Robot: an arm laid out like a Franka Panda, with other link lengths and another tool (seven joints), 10 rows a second.
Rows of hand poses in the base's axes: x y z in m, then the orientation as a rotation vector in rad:
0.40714, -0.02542, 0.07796, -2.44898, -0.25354, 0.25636
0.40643, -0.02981, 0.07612, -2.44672, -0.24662, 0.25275
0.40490, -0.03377, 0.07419, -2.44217, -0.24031, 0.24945
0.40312, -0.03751, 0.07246, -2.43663, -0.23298, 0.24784
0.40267, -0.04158, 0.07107, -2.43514, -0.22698, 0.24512
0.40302, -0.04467, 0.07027, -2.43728, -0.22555, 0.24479
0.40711, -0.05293, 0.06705, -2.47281, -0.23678, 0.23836
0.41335, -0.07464, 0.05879, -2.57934, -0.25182, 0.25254
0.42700, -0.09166, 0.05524, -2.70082, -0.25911, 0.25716
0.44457, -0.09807, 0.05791, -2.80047, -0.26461, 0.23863
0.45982, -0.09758, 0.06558, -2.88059, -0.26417, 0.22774
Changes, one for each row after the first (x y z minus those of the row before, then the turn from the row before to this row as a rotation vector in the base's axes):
-0.00071, -0.00439, -0.00184, 0.00277, -0.00043, -0.00594
-0.00153, -0.00396, -0.00193, 0.00496, -0.00003, -0.00543
-0.00178, -0.00374, -0.00173, 0.00568, 0.00157, -0.00574
-0.00045, -0.00407, -0.00139, 0.00183, -0.00014, -0.00506
0.00035, -0.00309, -0.00080, -0.00207, -0.00016, -0.00111
0.00409, -0.00826, -0.00322, -0.03413, -0.01239, 0.00665
0.00624, -0.02171, -0.00826, -0.10710, -0.00868, 0.01462
0.01365, -0.01702, -0.00355, -0.12039, -0.01589, 0.00728
0.01757, -0.00641, 0.00267, -0.09564, -0.02775, 0.00245
0.01525, 0.00049, 0.00767, -0.07752, -0.01840, -0.00063

